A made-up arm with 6 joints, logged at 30 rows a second.
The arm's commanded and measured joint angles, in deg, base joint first. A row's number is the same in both.
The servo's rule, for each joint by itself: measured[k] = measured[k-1] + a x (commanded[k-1-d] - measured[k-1]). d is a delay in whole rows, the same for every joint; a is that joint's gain. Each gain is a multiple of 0.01, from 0.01 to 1. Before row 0 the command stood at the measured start. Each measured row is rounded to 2 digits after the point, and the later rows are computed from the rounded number. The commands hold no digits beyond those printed.
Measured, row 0:
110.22, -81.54, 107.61, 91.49, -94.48, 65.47
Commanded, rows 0 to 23:
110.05, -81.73, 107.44, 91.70, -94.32, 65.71
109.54, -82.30, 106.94, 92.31, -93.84, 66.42
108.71, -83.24, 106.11, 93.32, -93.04, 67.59
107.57, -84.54, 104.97, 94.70, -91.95, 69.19
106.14, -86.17, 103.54, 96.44, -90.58, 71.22
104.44, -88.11, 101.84, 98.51, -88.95, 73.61
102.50, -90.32, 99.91, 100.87, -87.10, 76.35
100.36, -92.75, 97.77, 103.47, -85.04, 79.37
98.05, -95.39, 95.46, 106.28, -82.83, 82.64
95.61, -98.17, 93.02, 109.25, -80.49, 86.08
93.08, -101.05, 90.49, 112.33, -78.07, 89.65
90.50, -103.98, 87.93, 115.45, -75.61, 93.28
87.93, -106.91, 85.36, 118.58, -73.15, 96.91
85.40, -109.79, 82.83, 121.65, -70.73, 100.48
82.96, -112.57, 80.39, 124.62, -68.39, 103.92
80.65, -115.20, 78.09, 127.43, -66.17, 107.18
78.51, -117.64, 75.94, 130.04, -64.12, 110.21
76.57, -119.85, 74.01, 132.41, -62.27, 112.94
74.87, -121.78, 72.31, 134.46, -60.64, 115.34
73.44, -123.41, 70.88, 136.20, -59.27, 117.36
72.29, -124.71, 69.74, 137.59, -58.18, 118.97
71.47, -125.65, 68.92, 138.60, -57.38, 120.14
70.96, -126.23, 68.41, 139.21, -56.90, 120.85
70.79, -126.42, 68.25, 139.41, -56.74, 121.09
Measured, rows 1 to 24:
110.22, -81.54, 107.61, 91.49, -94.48, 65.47
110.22, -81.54, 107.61, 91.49, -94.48, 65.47
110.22, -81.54, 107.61, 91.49, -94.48, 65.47
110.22, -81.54, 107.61, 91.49, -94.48, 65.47
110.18, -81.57, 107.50, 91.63, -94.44, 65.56
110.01, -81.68, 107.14, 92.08, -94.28, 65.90
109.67, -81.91, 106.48, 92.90, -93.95, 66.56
109.12, -82.30, 105.51, 94.09, -93.41, 67.59
108.35, -82.88, 104.25, 95.64, -92.65, 69.01
107.33, -83.66, 102.71, 97.53, -91.65, 70.80
106.07, -84.66, 100.92, 99.73, -90.42, 72.96
104.59, -85.87, 98.90, 102.20, -88.97, 75.46
102.89, -87.30, 96.70, 104.89, -87.31, 78.26
101.00, -88.93, 94.34, 107.77, -85.47, 81.31
98.94, -90.75, 91.88, 110.78, -83.47, 84.56
96.75, -92.73, 89.35, 113.86, -81.35, 87.96
94.46, -94.86, 86.80, 116.98, -79.14, 91.45
92.10, -97.10, 84.26, 120.06, -76.87, 94.97
89.72, -99.42, 81.78, 123.07, -74.58, 98.46
87.36, -101.79, 79.42, 125.95, -72.31, 101.86
85.06, -104.17, 77.19, 128.65, -70.10, 105.12
82.85, -106.52, 75.15, 131.13, -67.99, 108.17
80.78, -108.81, 73.33, 133.33, -66.01, 110.97
78.87, -111.00, 71.76, 135.22, -64.19, 113.46
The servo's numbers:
d 4
a 0.26 0.15 0.64 0.66 0.27 0.39

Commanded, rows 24 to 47:
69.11, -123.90, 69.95, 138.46, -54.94, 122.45
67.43, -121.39, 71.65, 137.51, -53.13, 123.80
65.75, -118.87, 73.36, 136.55, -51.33, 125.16
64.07, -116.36, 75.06, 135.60, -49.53, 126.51
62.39, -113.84, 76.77, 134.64, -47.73, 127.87
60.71, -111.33, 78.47, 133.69, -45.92, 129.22
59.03, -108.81, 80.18, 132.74, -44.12, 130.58
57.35, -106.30, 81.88, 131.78, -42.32, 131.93
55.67, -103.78, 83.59, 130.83, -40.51, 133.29
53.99, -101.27, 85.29, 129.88, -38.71, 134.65
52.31, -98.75, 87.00, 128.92, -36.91, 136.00
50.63, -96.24, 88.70, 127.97, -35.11, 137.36
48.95, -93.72, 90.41, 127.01, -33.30, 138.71
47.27, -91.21, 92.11, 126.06, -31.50, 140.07
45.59, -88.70, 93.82, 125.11, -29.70, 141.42
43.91, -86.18, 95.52, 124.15, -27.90, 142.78
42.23, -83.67, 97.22, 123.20, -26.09, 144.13
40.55, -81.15, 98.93, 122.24, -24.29, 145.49
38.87, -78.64, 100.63, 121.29, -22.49, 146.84
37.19, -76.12, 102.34, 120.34, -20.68, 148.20
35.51, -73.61, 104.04, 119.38, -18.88, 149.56
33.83, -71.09, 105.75, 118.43, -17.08, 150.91
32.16, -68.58, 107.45, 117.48, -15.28, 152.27
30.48, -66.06, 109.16, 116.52, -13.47, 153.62
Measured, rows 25 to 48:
77.16, -113.06, 70.47, 136.78, -62.57, 115.61
75.68, -114.95, 69.48, 137.98, -61.17, 117.38
74.45, -116.64, 68.80, 138.79, -60.02, 118.73
73.50, -118.11, 68.45, 139.20, -59.13, 119.65
72.36, -118.98, 69.41, 138.71, -58.00, 120.74
71.08, -119.34, 70.84, 137.92, -56.69, 121.93
69.69, -119.27, 72.45, 137.02, -55.24, 123.19
68.23, -118.83, 74.12, 136.08, -53.70, 124.48
66.71, -118.08, 75.82, 135.13, -52.09, 125.80
65.15, -117.07, 77.52, 134.18, -50.42, 127.13
63.56, -115.83, 79.22, 133.23, -48.72, 128.48
61.95, -114.40, 80.92, 132.27, -46.99, 129.83
60.32, -112.81, 82.63, 131.32, -45.24, 131.18
58.67, -111.08, 84.33, 130.37, -43.48, 132.53
57.02, -109.23, 86.04, 129.41, -41.71, 133.88
55.36, -107.28, 87.74, 128.46, -39.93, 135.24
53.69, -105.25, 89.45, 127.50, -38.14, 136.59
52.02, -103.14, 91.15, 126.55, -36.35, 137.95
50.35, -100.97, 92.86, 125.60, -34.55, 139.30
48.68, -98.75, 94.56, 124.64, -32.75, 140.66
47.00, -96.49, 96.26, 123.69, -30.95, 142.01
45.32, -94.19, 97.97, 122.73, -29.15, 143.37
43.64, -91.86, 99.67, 121.78, -27.35, 144.72
41.96, -89.50, 101.38, 120.83, -25.55, 146.08

